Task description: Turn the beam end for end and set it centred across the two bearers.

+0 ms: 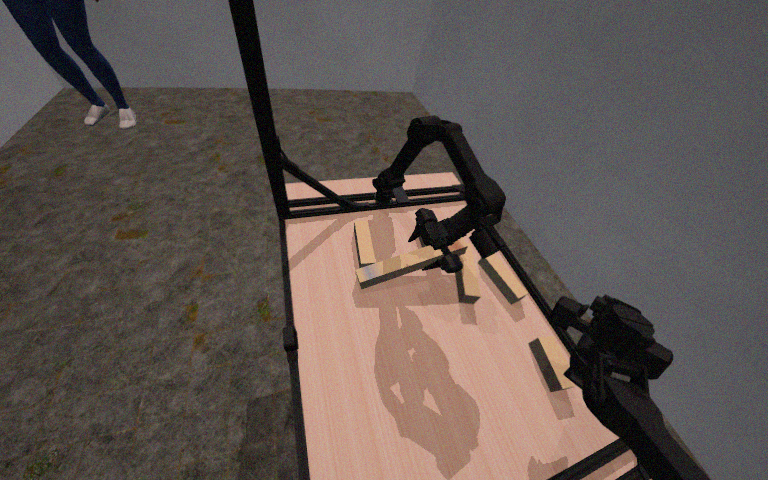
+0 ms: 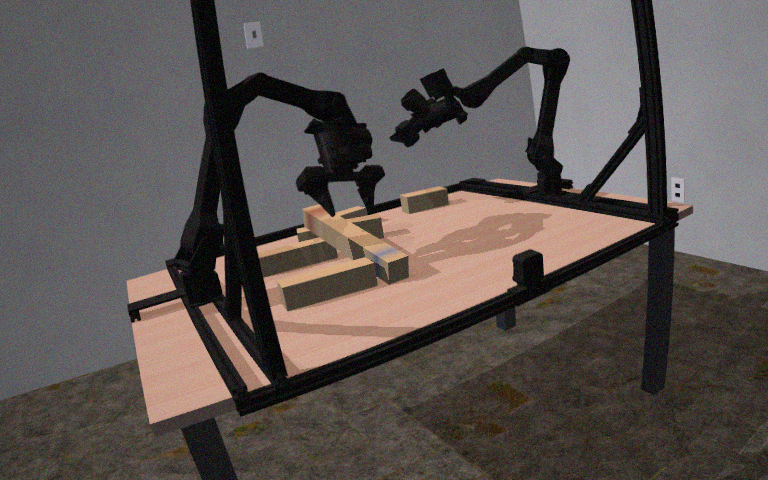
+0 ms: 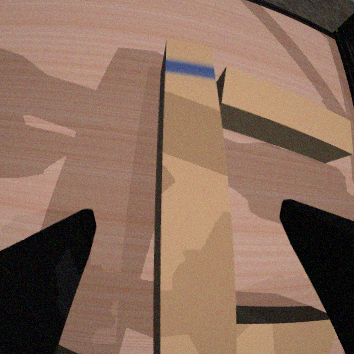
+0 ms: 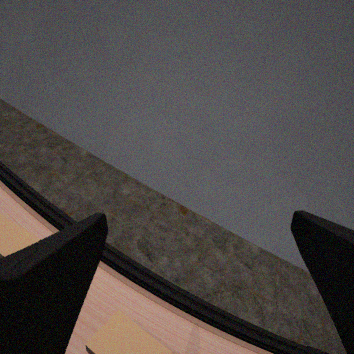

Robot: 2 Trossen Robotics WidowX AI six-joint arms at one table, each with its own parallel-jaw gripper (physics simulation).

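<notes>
The long wooden beam has a blue band at one end and a reddish band at the other. Its blue end is beside the end of a wooden block. Towards its red end it passes over another block; contact is hidden. Which blocks are the two bearers I cannot tell. My left gripper is open and empty above the beam, fingers to either side. My right gripper is open and empty, high and away from the beam.
A block lies near the rear rail, and a separate block lies farther off, below my right gripper. Another block lies close to the beam. Black rails and posts frame the table.
</notes>
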